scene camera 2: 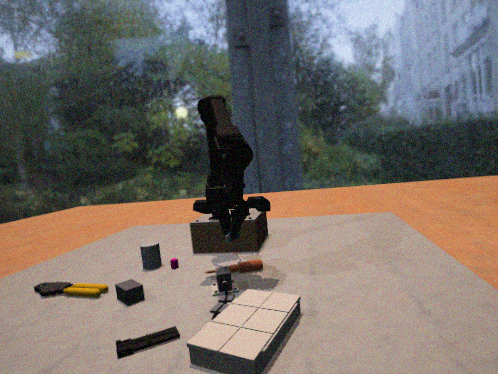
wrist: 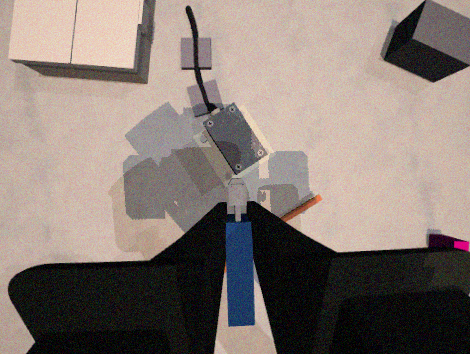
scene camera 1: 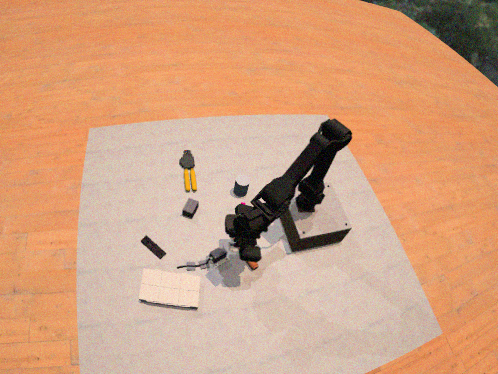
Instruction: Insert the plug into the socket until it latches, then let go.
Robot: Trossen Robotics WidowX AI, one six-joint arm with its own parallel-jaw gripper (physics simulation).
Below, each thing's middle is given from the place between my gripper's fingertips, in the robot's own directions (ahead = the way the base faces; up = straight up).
I see the blue plug (wrist: 239, 246) 2 cm behind my hand and 1 cm above it. The rest, counted from my hand: socket (wrist: 233, 144) (5 cm ahead, 8 cm below); then white tiled block (scene camera 2: 253, 326) (21 cm ahead, 13 cm to the left, 8 cm below); then dark cube (wrist: 424, 45) (14 cm ahead, 19 cm to the right, 8 cm below).
